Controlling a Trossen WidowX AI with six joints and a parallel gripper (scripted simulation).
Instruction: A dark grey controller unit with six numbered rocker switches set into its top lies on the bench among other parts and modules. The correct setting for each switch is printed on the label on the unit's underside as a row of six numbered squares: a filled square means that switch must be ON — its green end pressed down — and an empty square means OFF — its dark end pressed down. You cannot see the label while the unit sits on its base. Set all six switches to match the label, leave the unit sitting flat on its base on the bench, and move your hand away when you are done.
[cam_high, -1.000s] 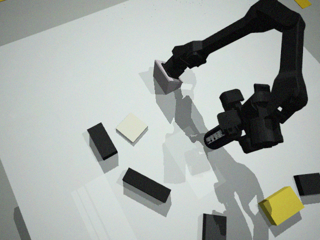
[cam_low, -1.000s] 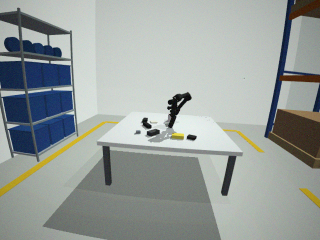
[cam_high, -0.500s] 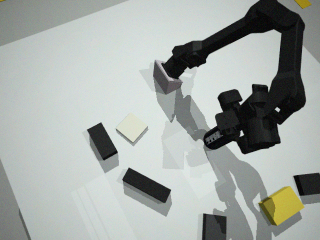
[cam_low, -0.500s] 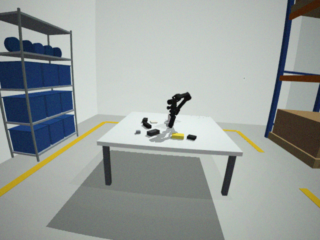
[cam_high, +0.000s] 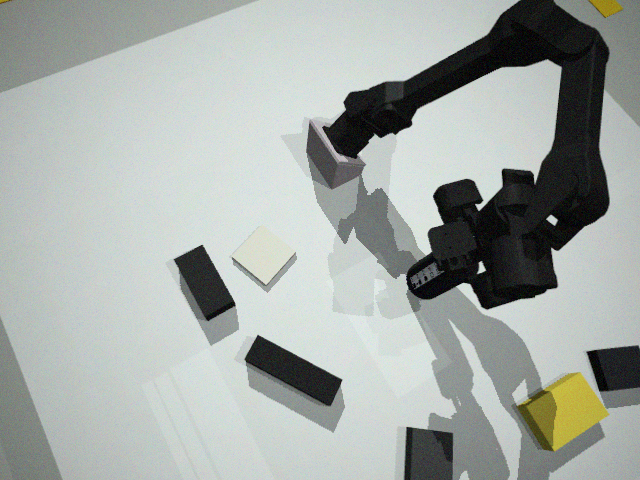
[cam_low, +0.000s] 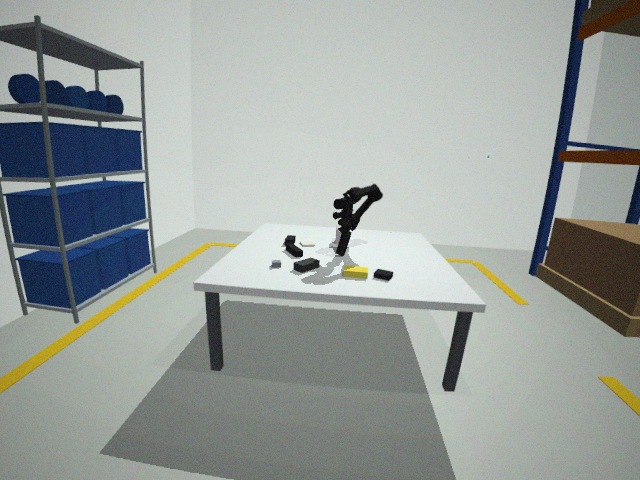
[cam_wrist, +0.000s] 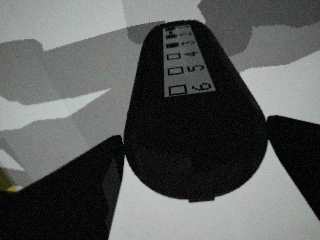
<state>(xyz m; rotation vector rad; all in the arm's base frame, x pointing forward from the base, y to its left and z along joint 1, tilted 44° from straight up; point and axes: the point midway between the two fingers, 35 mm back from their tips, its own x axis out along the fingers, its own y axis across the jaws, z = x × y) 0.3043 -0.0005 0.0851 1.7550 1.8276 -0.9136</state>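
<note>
My gripper tip is 30 cm to the left of the long dark block, 12 cm above it and 4 cm short of it. Also, from my gripper tip: yellow block 29 cm ahead, 12 cm below, 9 cm to the left; cream tile 27 cm to the right, 17 cm behind, 13 cm below.
</note>
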